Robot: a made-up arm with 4 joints. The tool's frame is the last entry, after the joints.
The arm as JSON. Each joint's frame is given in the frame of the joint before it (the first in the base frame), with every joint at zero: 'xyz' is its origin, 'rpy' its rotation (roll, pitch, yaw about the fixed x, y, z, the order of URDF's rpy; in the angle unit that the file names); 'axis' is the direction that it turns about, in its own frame. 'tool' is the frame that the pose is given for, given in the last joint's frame.
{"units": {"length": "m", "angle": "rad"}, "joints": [
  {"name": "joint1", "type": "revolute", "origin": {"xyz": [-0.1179, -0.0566, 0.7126], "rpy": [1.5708, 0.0, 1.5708]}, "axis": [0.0, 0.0, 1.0]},
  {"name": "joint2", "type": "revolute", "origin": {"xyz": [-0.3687, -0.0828, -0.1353], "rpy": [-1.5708, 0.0, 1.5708]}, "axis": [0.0, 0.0, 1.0]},
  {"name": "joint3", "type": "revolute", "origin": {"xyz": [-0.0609, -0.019, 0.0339], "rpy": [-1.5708, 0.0, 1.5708]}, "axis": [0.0, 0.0, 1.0]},
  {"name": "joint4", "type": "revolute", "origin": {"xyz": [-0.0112, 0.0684, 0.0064], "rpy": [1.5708, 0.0, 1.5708]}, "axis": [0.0, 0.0, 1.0]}
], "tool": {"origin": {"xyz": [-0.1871, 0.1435, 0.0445], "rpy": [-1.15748, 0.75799, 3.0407]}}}
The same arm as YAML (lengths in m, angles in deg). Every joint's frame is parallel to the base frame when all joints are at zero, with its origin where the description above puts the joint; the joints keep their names.
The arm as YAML. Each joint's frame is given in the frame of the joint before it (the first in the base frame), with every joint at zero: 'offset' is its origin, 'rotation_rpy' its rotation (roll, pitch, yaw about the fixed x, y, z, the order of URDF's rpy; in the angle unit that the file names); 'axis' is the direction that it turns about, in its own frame. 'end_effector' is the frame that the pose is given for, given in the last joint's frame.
length_unit: m
angle_unit: deg
chain:
  - id: joint1
    offset: [-0.1179, -0.0566, 0.7126]
    rotation_rpy: [0.0, 0.0, 0.0]
    axis: [1.0, 0.0, 0.0]
  - id: joint2
    offset: [-0.1353, -0.3687, -0.0828]
    rotation_rpy: [0.0, 0.0, 0.0]
    axis: [0.0, -1.0, 0.0]
  - id: joint3
    offset: [0.019, -0.0339, -0.0609]
    rotation_rpy: [0.0, 0.0, 0.0]
    axis: [0.0, 0.0, -1.0]
  - id: joint4
    offset: [0.0112, 0.0684, -0.0064]
    rotation_rpy: [0.0, 0.0, 0.0]
    axis: [-1.0, 0.0, 0.0]
end_effector:
  offset: [-0.0445, -0.1871, -0.1435]
  rotation_rpy: [27.66, 4.2, -46.42]

